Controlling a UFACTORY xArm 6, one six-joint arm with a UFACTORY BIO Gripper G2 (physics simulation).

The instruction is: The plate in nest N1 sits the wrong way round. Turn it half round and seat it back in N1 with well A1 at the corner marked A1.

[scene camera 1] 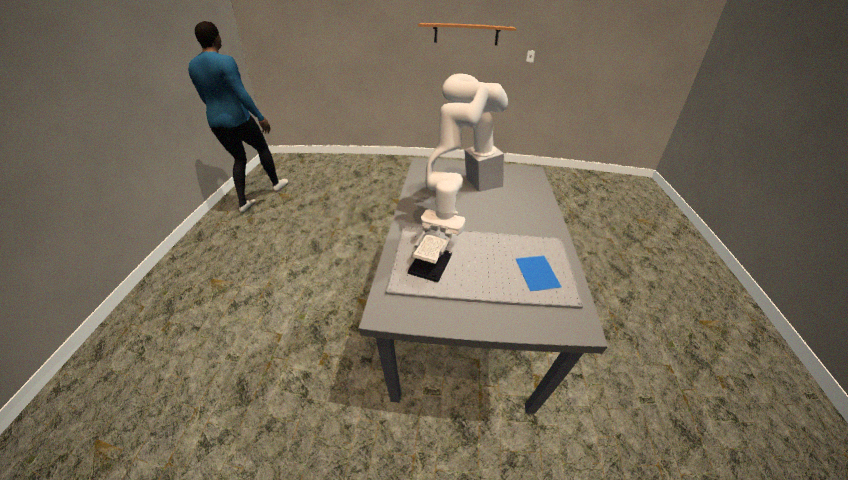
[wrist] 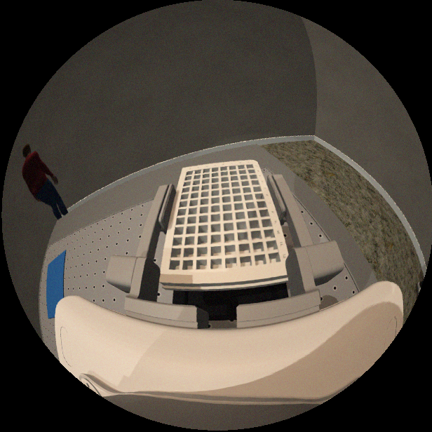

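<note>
The white well plate (scene camera 1: pixel 430 248) (wrist: pixel 225 220) is held level above the black nest N1 (scene camera 1: pixel 424 272) (wrist: pixel 207 302), clear of it. My gripper (scene camera 1: pixel 433 245) (wrist: pixel 224 200) is shut on the plate, one finger against each long side. In the wrist view the plate's grid of square wells faces up, with small row or column marks along its right edge, too small to read surely. The nest lies below the plate, mostly hidden by it in the wrist view. The nest's A1 mark does not show in either view.
The pale perforated board (scene camera 1: pixel 482 273) (wrist: pixel 107 240) lies on the grey table (scene camera 1: pixel 476 324). A blue rectangle (scene camera 1: pixel 538 273) (wrist: pixel 56 285) lies on the board, on the right in the scene view. A person in a blue top (scene camera 1: pixel 220 89) stands on the floor at the left, away from the table.
</note>
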